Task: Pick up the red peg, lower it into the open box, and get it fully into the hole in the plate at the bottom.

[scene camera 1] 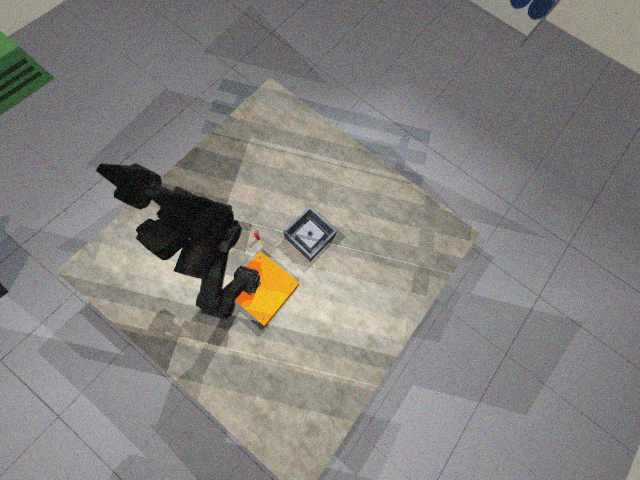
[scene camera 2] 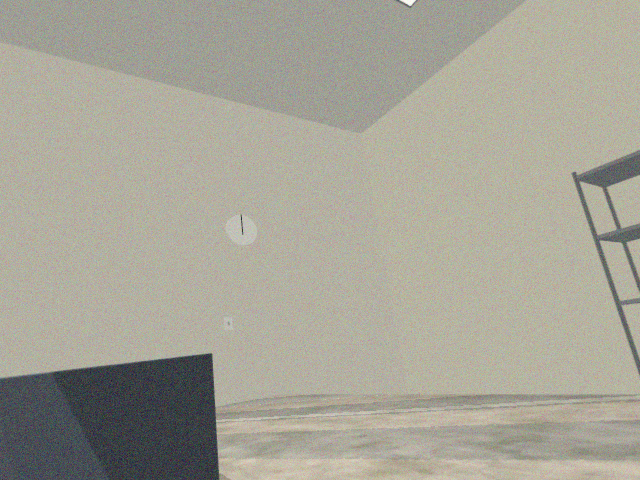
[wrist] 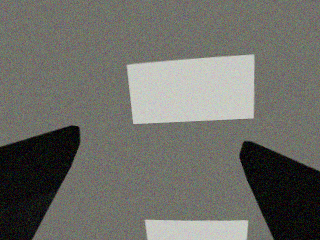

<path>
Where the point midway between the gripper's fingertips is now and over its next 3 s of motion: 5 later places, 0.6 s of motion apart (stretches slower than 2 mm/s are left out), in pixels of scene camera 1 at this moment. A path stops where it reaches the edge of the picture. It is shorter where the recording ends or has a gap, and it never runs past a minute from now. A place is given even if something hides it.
My gripper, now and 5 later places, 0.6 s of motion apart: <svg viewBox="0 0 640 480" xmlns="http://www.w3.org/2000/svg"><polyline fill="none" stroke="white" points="126,181 222,101 259,97 261,127 256,167 257,205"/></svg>
</path>
